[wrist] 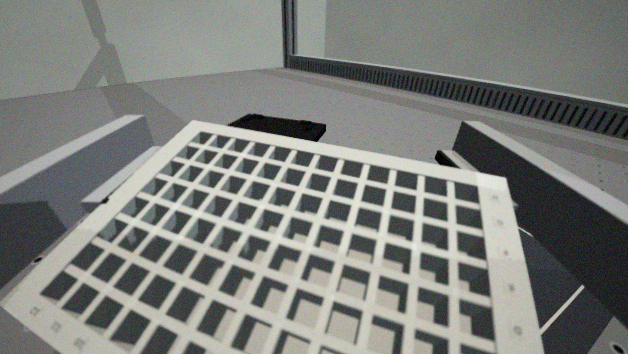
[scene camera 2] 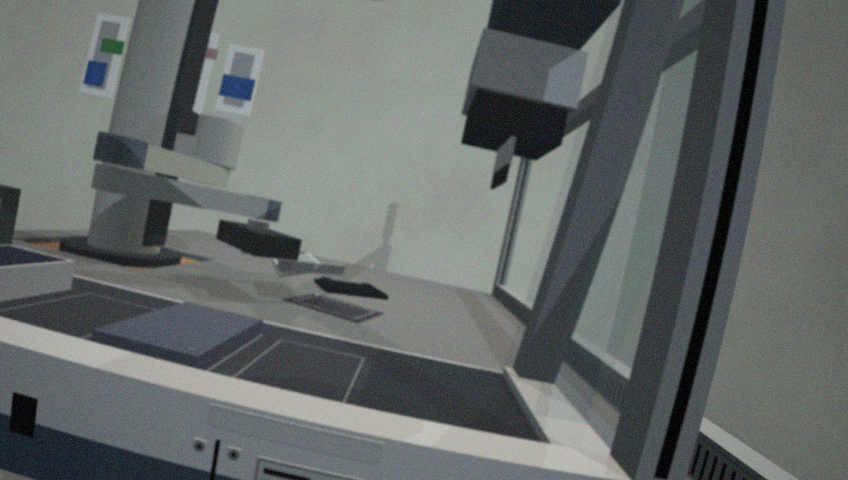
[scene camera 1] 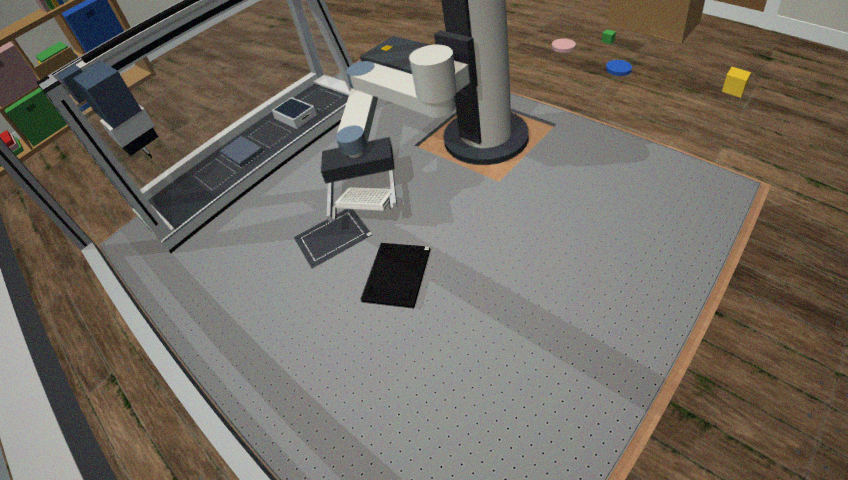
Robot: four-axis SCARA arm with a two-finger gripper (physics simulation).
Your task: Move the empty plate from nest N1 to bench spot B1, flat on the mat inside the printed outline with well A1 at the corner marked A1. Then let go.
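Places are measured from the arm's base along level axes (x ahead, y left, z up), in millimetres.
Pixels of known places: gripper, between the fingertips: [wrist: 305, 136] [scene camera 2: 321, 262] [scene camera 1: 362, 212]; arm's base, origin of its link: [scene camera 1: 486, 137].
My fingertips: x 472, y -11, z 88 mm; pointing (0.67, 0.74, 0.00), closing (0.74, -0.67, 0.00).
Ahead of a thing's pixels: the offset from my fingertips to its top centre. "pt": to the spot under its first point.
The white, many-welled empty plate @[dx -44, dy -39, dz +8 mm] [scene camera 1: 364, 198] [wrist: 500, 270] looks level between the two fingers of my gripper [scene camera 1: 361, 205] [scene camera 2: 310, 266] [wrist: 305, 136], which is shut on it at its sides. In scene camera 1 the plate is held in the air by the far edge of the dark B1 mat [scene camera 1: 333, 240] [scene camera 2: 336, 307] [wrist: 545, 280] and its white outline. A small white mark @[dx +3, dy +3, dz -73 mm] [scene camera 1: 368, 233] sits at the mat's right corner. The black nest N1 @[dx +55, dy +147, dz -58 mm] [scene camera 1: 395, 274] [scene camera 2: 351, 287] [wrist: 282, 126] stands empty beside the mat. The plate's rim labels are too blurred to read.
A framed deck [scene camera 1: 211, 199] [scene camera 2: 297, 431] with a blue-grey block [scene camera 1: 242, 150] [scene camera 2: 178, 333] and a white box @[pt dx -166, dy -501, dz +3 mm] [scene camera 1: 293, 118] stands left of the mat in scene camera 1. A gantry head [scene camera 1: 116, 110] [scene camera 2: 514, 101] hangs over its near end. The arm's column [scene camera 1: 493, 89] stands behind on the bench.
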